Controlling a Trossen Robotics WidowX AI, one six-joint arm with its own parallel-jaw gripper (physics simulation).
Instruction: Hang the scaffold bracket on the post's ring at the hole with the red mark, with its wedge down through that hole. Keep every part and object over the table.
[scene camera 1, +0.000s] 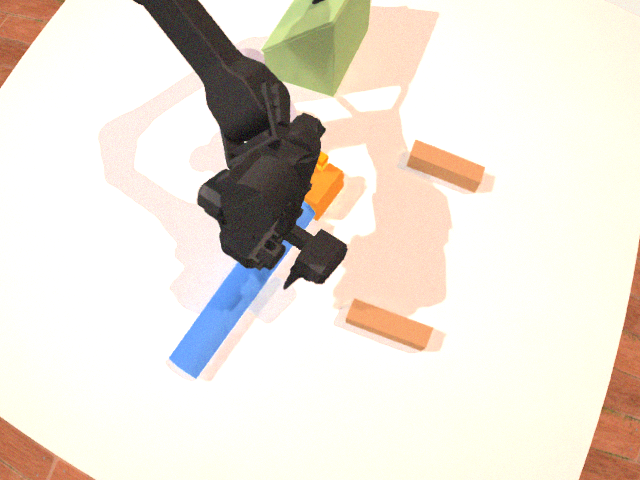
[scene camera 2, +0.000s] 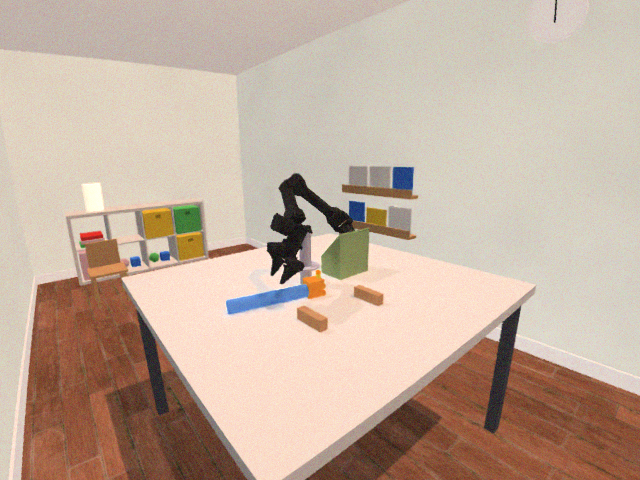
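Note:
The scaffold bracket lies on the table, its long blue bar (scene camera 1: 211, 325) (scene camera 2: 266, 299) ending in an orange head (scene camera 1: 327, 187) (scene camera 2: 314, 287) with a small peg on top. In scene camera 1 the arm covers part of the bar and head. My gripper (scene camera 1: 256, 256) (scene camera 2: 278, 277) is open and empty, its fingers pointing down above the blue bar; one finger is hidden in scene camera 1. The lilac post (scene camera 2: 307, 251) stands upright behind the gripper, with its ring (scene camera 2: 313, 266) partly showing. The arm hides most of both in scene camera 1. The red mark does not show.
A green slanted block (scene camera 1: 315, 56) (scene camera 2: 346, 255) stands near the arm's base. Two brown bars lie on the table, one (scene camera 1: 445, 166) (scene camera 2: 368, 295) nearer the green block and the other (scene camera 1: 388, 324) (scene camera 2: 312, 318) on the bracket's side. The table (scene camera 1: 491, 387) (scene camera 2: 336, 382) has open edges.

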